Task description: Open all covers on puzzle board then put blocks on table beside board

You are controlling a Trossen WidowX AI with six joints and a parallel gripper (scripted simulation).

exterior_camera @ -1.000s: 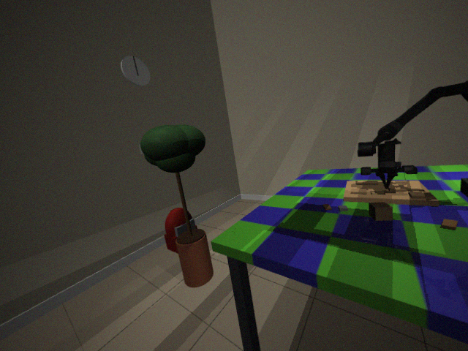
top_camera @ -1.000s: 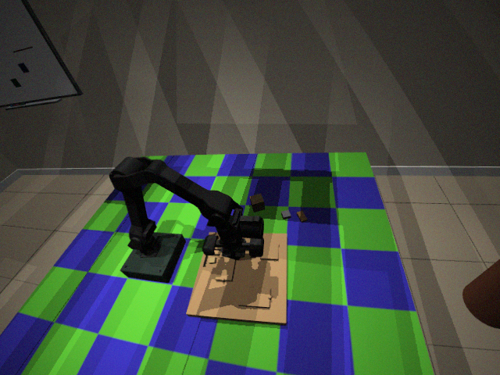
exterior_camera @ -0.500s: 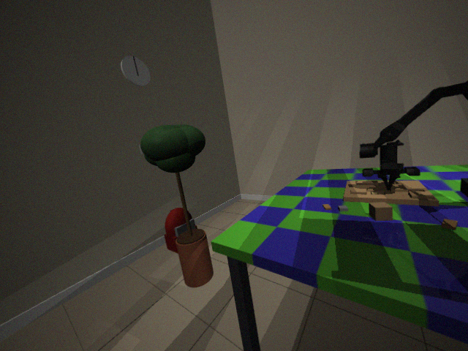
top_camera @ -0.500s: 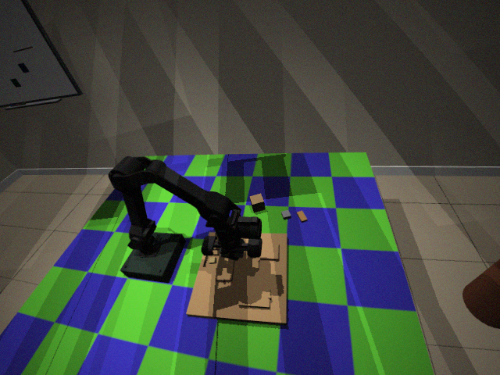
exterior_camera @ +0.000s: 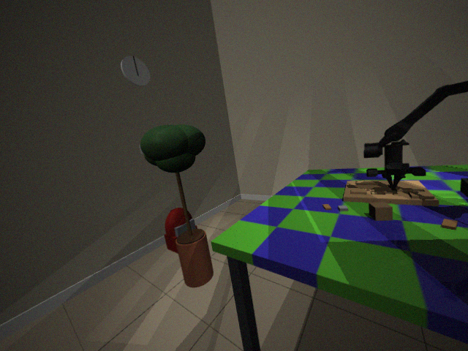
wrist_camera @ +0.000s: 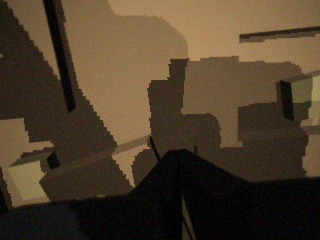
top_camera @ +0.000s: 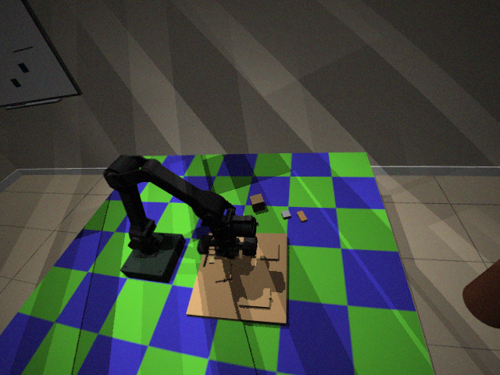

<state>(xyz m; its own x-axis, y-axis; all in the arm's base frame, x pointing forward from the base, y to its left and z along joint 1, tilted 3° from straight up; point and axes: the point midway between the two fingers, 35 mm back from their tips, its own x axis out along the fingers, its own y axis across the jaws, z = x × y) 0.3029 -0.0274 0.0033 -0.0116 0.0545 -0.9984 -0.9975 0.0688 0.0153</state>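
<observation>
My gripper tip is now 2 cm short of the tan puzzle board, 4 cm to the left of it and 1 cm above it. Also, from my gripper tip: brown cube (8 cm ahead, 25 cm to the left); orange block (25 cm ahead, 18 cm to the left, 2 cm below).
</observation>
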